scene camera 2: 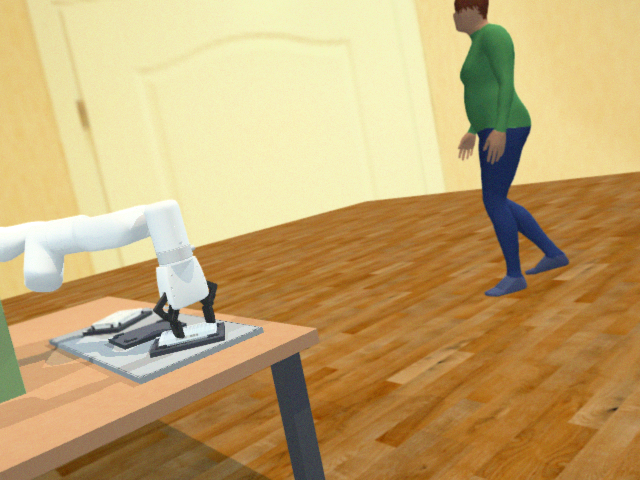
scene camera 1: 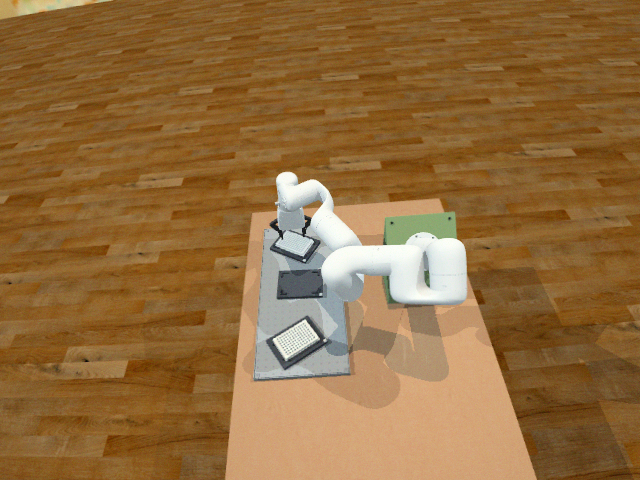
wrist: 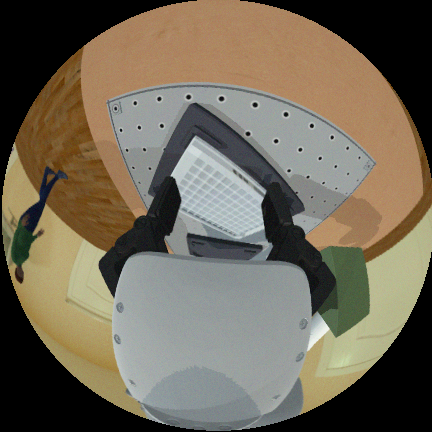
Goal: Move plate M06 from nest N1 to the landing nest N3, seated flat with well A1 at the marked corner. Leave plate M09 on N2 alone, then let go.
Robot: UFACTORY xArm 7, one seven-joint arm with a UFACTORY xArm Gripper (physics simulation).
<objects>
my gripper: open, touches a gridded plate
</objects>
